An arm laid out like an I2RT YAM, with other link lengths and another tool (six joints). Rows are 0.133 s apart.
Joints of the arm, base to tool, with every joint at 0 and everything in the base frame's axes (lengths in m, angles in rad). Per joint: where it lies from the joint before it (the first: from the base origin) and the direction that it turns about. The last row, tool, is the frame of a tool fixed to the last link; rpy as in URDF.
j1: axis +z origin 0 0 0.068
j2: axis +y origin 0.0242 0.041 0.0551
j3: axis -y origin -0.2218 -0.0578 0
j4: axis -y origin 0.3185 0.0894 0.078
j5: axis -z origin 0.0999 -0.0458 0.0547
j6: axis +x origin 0.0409 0 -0.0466
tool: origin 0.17 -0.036 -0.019 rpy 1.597 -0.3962 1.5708
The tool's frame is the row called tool.
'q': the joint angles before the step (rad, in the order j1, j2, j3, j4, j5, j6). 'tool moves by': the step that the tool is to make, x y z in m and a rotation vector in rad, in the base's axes. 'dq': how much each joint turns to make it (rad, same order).
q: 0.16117 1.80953 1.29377 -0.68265 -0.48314 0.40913
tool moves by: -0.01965 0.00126 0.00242 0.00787 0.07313 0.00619
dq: 0.00077 0.00003 0.01988 -0.09004 -0.02022 0.00153
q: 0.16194 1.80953 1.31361 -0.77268 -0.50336 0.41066
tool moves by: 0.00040 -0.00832 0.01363 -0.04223 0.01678 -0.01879
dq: -0.00001 -0.00002 0.05607 -0.07592 0.04273 0.00762
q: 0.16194 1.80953 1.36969 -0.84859 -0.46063 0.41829
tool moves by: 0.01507 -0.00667 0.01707 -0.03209 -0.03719 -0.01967
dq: -0.00190 -0.00077 0.05300 -0.01944 0.04120 0.00649
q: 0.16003 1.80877 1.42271 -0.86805 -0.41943 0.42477
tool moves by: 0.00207 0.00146 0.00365 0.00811 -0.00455 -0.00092
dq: -0.00075 0.00001 0.00841 -0.00151 -0.00686 0.00269
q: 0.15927 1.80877 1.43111 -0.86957 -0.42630 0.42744
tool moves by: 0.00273 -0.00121 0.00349 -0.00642 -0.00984 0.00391
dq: -0.00038 -0.00001 0.01065 -0.00493 0.00611 -0.00723
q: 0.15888 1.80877 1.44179 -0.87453 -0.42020 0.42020
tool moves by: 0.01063 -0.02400 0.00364 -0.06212 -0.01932 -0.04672
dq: -0.02364 -0.00001 0.01983 -0.00954 0.06829 0.00077
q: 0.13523 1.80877 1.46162 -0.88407 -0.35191 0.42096
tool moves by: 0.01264 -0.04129 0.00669 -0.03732 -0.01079 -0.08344
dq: -0.07019 0.00000 0.02404 -0.01716 0.04043 -0.00038
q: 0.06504 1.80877 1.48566 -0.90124 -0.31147 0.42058
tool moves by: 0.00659 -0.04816 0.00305 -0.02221 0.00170 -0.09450
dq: -0.08965 0.00000 0.01258 -0.01563 0.02250 -0.00306
